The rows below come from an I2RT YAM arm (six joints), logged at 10 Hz.
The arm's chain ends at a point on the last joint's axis. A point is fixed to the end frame.
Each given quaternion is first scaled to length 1.
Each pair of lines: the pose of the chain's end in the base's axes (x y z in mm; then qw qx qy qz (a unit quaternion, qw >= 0)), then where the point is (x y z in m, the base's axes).
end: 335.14 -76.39 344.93 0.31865 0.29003 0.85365 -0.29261
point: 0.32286 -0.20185 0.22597
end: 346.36 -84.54 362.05 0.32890 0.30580 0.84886 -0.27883
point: 0.33679 -0.20684 0.23960
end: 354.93 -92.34 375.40 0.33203 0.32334 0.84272 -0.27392
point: 0.34463 -0.21256 0.25097
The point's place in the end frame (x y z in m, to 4 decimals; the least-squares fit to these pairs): 0.0539 -0.0538 0.1557
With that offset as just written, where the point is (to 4 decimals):
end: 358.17 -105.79 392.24 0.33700 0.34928 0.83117 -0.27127
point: 0.3463 -0.2240 0.2660
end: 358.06 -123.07 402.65 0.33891 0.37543 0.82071 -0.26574
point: 0.3444 -0.2381 0.2737
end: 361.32 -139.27 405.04 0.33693 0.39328 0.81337 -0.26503
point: 0.3452 -0.2524 0.2747
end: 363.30 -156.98 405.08 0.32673 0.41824 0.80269 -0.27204
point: 0.3403 -0.2679 0.2739
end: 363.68 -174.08 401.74 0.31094 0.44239 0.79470 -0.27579
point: 0.3332 -0.2811 0.2688
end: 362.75 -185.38 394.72 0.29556 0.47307 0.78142 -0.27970
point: 0.3244 -0.2873 0.2599
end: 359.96 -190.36 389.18 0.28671 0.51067 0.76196 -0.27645
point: 0.3167 -0.2857 0.2510
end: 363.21 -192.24 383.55 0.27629 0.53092 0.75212 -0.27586
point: 0.3159 -0.2830 0.2437
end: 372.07 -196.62 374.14 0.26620 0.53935 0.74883 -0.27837
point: 0.3211 -0.2849 0.2339
